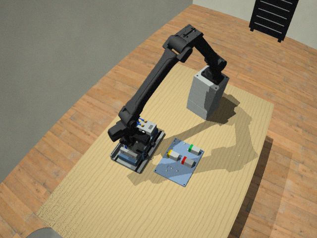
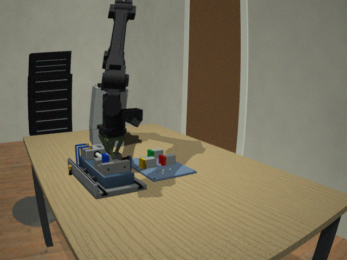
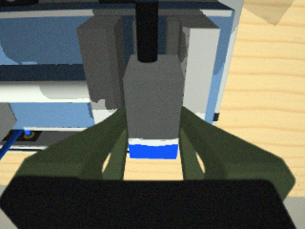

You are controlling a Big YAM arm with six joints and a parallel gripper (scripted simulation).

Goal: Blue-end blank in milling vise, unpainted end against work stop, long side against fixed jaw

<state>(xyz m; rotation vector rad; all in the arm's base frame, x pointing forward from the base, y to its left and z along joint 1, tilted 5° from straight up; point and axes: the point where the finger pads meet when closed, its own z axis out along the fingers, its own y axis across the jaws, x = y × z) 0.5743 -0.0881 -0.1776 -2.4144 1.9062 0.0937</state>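
The fixed jaw is 3 cm ahead of my hand, 1 cm to the left of it and 4 cm below it. The rest, counted from my hand: light blue plate 15 cm behind, 22 cm to the left, 11 cm below; yellow-ended blank 15 cm behind, 17 cm to the left, 9 cm below; black work stop rod 1 cm behind, 4 cm to the left, 3 cm below.
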